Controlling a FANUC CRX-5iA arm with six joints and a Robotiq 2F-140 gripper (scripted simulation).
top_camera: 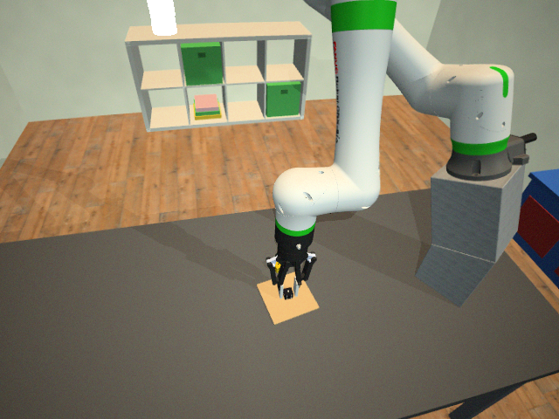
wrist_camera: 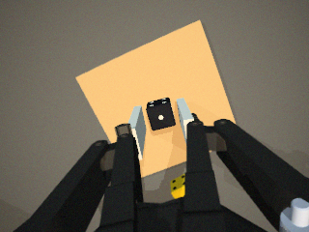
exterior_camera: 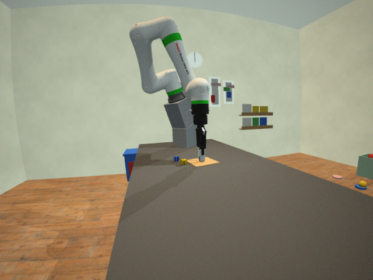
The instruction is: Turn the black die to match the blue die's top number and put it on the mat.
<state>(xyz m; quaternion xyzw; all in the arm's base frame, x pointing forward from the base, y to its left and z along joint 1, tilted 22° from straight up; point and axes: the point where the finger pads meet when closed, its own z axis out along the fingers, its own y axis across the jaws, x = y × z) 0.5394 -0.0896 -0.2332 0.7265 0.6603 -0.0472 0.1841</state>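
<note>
The black die lies 30 mm below my hand. Round my hand: blue die 120 mm to the right, 80 mm behind, 30 mm below; then yellow die 100 mm to the right, 30 mm below; then tan mat 40 mm below.
</note>
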